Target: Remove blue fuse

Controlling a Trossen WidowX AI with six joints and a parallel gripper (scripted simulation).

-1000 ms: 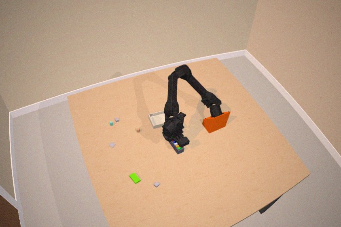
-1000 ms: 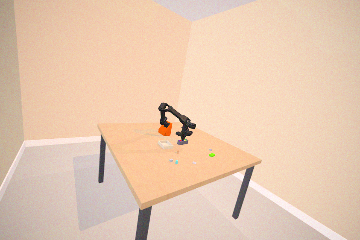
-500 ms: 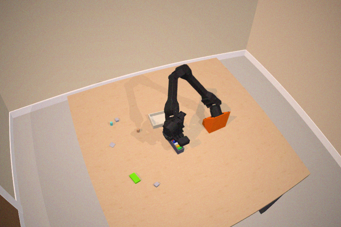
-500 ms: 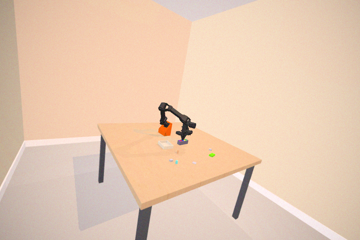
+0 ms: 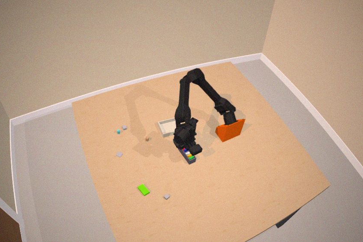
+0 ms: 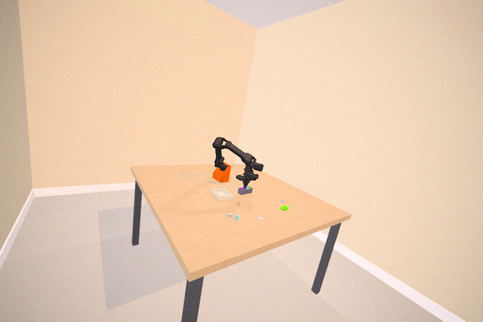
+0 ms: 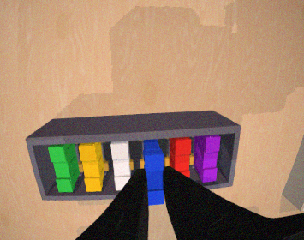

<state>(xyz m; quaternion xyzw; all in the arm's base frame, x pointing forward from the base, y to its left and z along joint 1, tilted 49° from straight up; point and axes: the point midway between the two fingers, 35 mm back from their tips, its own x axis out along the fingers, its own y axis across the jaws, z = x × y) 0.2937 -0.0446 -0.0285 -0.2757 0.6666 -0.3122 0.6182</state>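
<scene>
Right now my gripper tip is 200 mm to the left of the white tray, 50 mm above it and 20 mm past it. The rest, counted from my gripper tip: blue fuse: 10 mm below.
</scene>
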